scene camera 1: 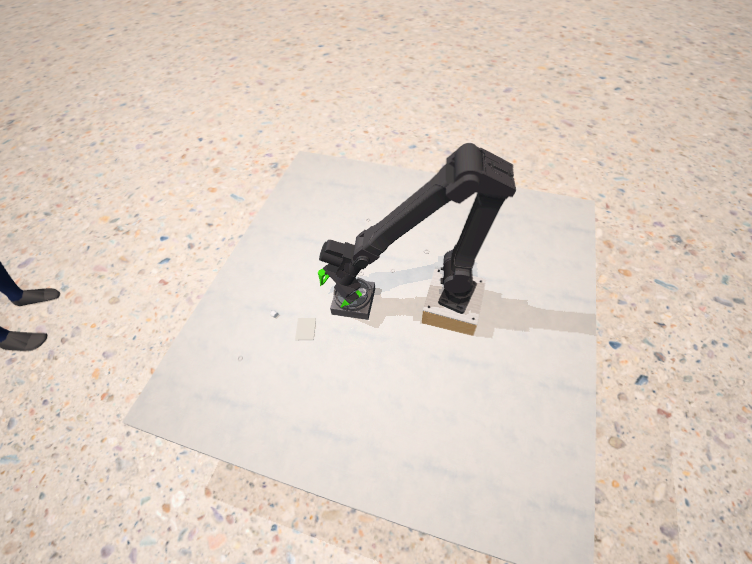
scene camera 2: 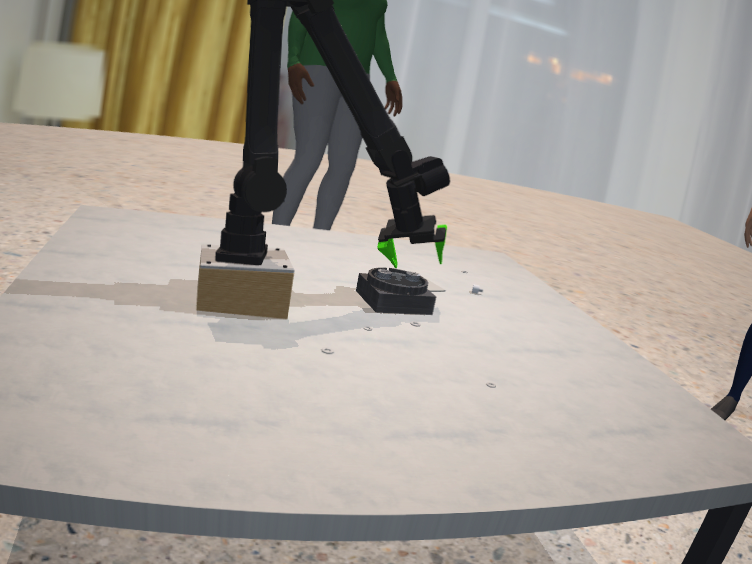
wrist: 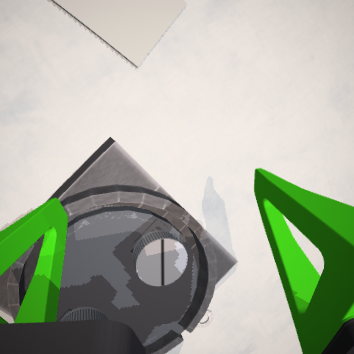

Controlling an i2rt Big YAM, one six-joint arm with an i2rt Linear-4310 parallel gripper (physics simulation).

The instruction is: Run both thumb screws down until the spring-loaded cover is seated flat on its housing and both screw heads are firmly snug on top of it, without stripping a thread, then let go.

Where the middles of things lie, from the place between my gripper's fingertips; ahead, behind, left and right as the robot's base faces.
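Scene:
Dark square housing [wrist: 98, 271]: 30 mm below my hand, 50 mm to the right of it and 40 mm behind it.

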